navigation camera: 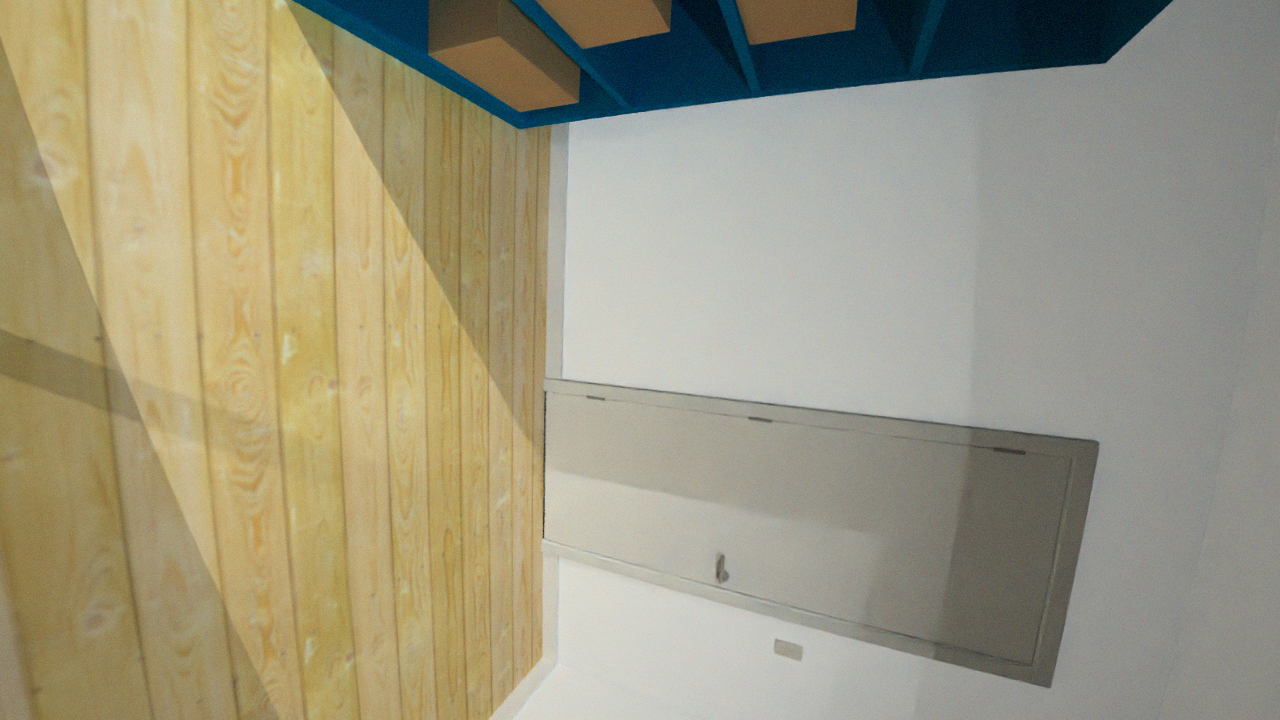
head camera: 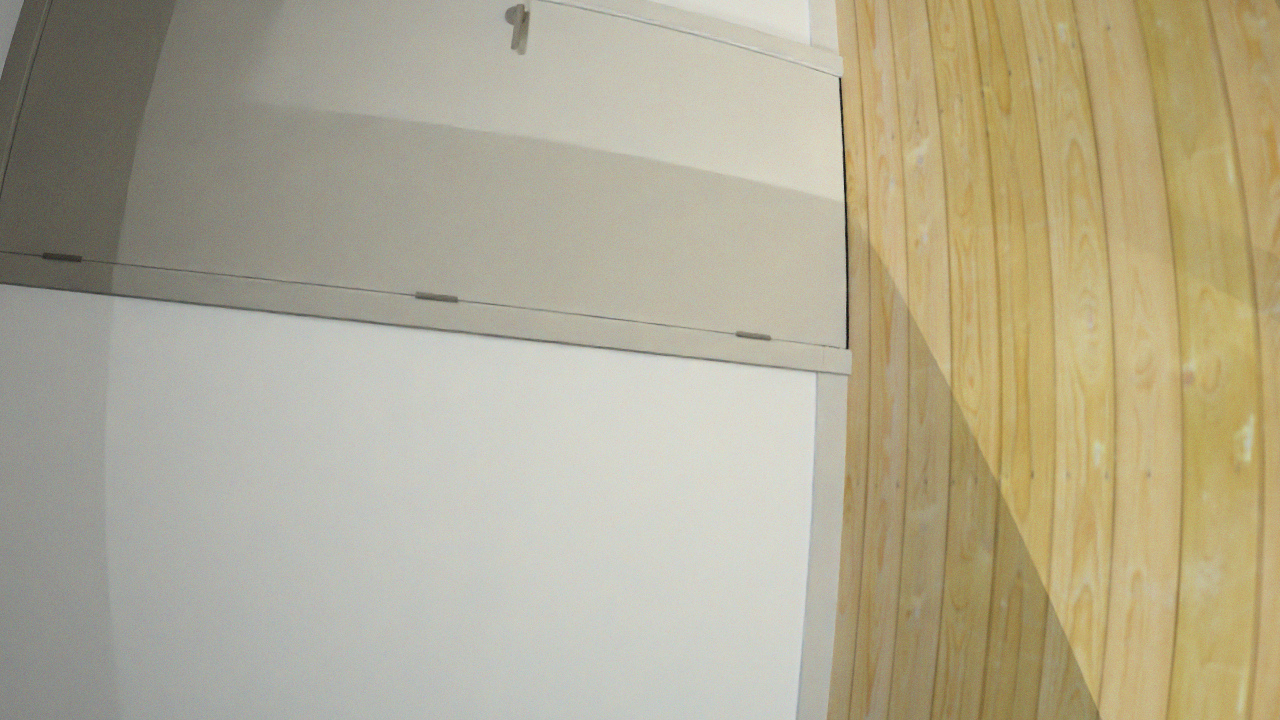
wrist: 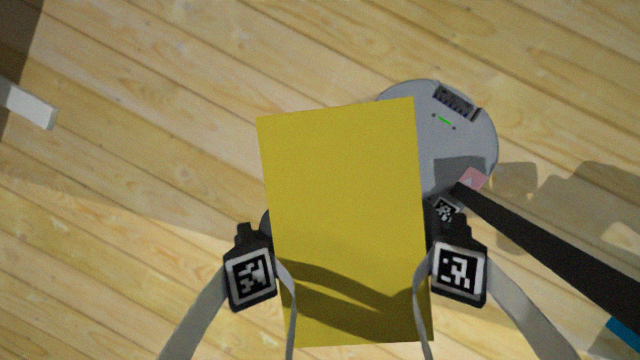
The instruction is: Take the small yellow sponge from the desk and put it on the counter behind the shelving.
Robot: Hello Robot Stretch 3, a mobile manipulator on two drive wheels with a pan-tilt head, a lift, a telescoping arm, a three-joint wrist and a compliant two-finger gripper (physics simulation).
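Places are measured from the robot's base along level axes (x ahead, y left, z up), in millimetres.
Where they show: gripper, fingertip midpoint: (wrist: pixel 348 225).
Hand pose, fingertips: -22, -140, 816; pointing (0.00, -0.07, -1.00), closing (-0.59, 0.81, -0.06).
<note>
After its pixels a point has its place, as x, y, z.
The yellow sponge (wrist: pixel 345 200) @(-43, -153, 863) is a flat-faced yellow block in the middle of the wrist view, high above the wooden floor. My gripper (wrist: pixel 348 225) @(-22, -140, 816) is shut on it, with one fingertip against its left side and the other against its right side. Bands of shadow cross the sponge's lower part. The blue shelving (navigation camera: pixel 644 76) @(1512, 998, 575) shows at the top of the navigation view, with brown boxes in some compartments. The desk and the counter cannot be made out in these views.
A grey door (head camera: pixel 501 205) @(1896, -441, 903) (navigation camera: pixel 805 510) @(1906, -564, 1229) is set in the white wall (head camera: pixel 447 501) @(1862, 193, 969) (navigation camera: pixel 760 241) @(1839, 476, 975). My round grey base (wrist: pixel 450 140) @(-158, 40, 159) stands on the plank floor (wrist: pixel 150 100) @(218, -778, 0). A white bar (wrist: pixel 31 107) shows at the wrist view's left edge, a blue piece (wrist: pixel 622 332) @(23, 767, 54) at its lower right.
</note>
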